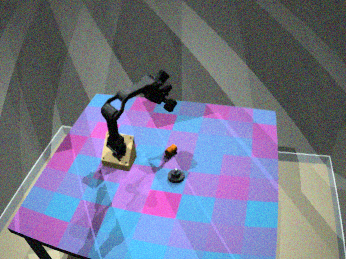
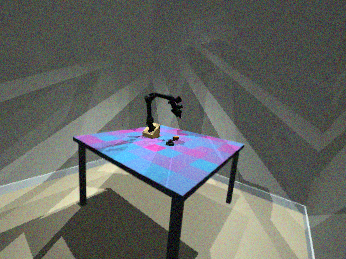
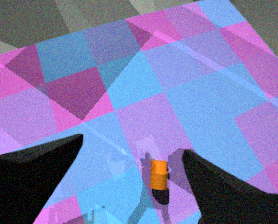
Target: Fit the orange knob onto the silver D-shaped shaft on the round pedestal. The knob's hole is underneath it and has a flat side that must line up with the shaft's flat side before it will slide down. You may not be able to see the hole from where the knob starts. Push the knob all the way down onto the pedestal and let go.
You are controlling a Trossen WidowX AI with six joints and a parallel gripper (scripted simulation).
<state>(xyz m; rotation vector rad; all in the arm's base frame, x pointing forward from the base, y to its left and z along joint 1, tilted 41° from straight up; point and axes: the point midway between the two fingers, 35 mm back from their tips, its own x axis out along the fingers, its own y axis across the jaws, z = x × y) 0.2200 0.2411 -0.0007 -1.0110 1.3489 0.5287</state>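
My gripper tip is now 22 cm above the orange knob, 7 cm to the left of it and 4 cm short of it. Also, from my gripper tip: round pedestal: 27 cm to the right, 21 cm below, 9 cm ahead.
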